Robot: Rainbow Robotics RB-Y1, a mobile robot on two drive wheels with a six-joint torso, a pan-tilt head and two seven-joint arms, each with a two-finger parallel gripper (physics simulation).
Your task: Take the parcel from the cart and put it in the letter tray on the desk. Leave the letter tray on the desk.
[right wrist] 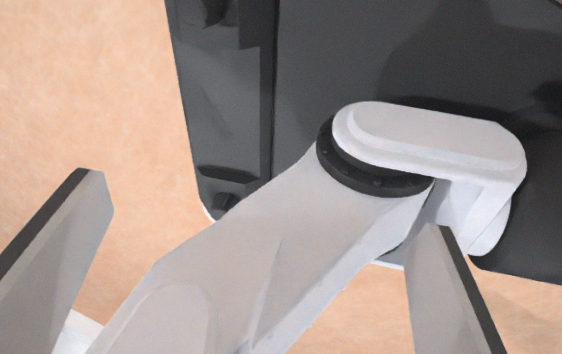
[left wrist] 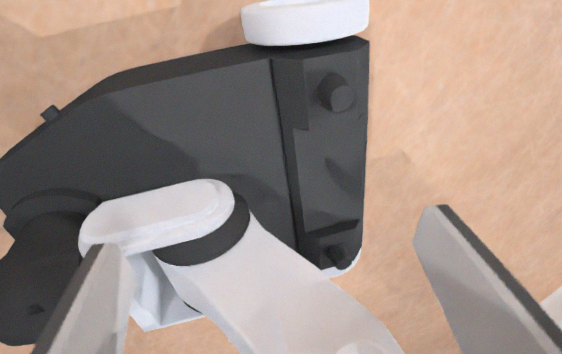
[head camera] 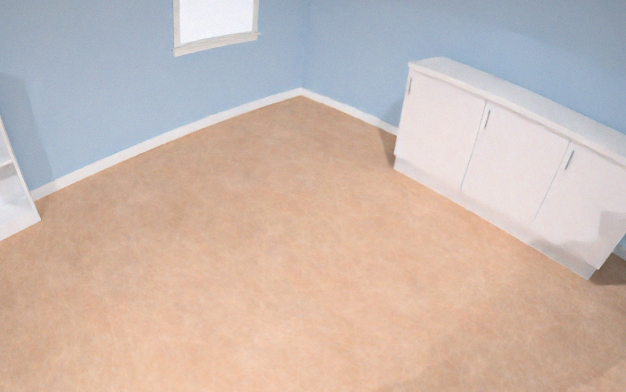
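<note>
You've got the left gripper and the right gripper in the pictures, and there's a white cabinet in them too.
</note>
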